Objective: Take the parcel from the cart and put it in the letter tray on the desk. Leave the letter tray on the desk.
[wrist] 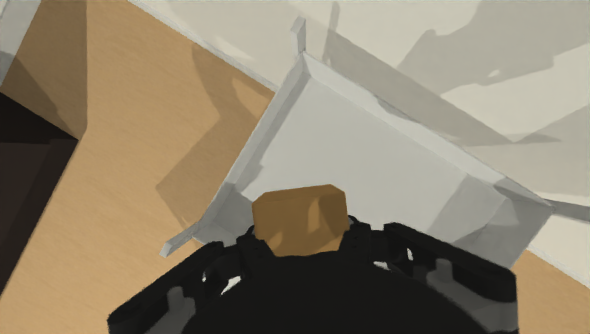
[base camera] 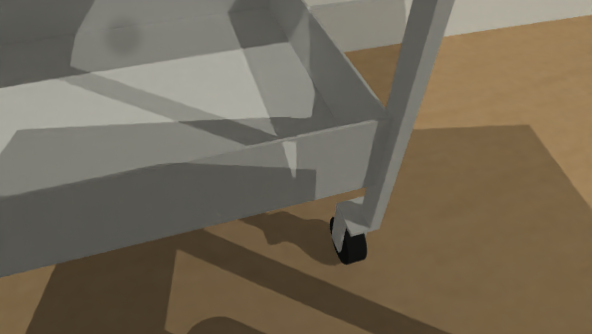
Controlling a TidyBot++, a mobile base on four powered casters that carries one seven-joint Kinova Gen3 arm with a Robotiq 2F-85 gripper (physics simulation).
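Frame: origin at the arm's base, x ahead, y left, z up, level; millimetres.
Seen in the pictures: gripper, fingertip midpoint: [wrist: 302, 225].
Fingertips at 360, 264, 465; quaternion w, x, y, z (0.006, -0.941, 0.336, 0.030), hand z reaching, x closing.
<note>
Pixels of each thing's top centre, then the offset from my fingertips to it, as dx, dy, dz. "spot": a spot on its surface instead. Level surfaces: height alone.
- parcel, top centre: [wrist: 301, 243] +6, +5, +51
- black caster wheel, surface spot: [base camera: 354, 247] spot: -82, -336, -821
- Wooden floor, surface height: dz -861
The parcel [wrist: 300, 220], a small orange-brown box, is held between the fingers of my gripper [wrist: 302, 225] in the wrist view. My gripper is shut on it, and the parcel hangs high above the cart. The cart [wrist: 254, 131] [base camera: 415, 107] is light grey with a raised rim; in the wrist view its tray lies below and beyond the parcel. In the base camera view a walled shelf, a corner post and a caster of the cart show close up. The letter tray and the desk cannot be made out in either view.
A pale wall [wrist: 540, 165] [base camera: 500, 17] stands behind the cart. A black caster wheel [base camera: 354, 247] is under the cart's near right corner. A dark object [wrist: 30, 195] is at the left edge of the wrist view. Wooden floor [wrist: 135, 165] lies between it and the cart.
</note>
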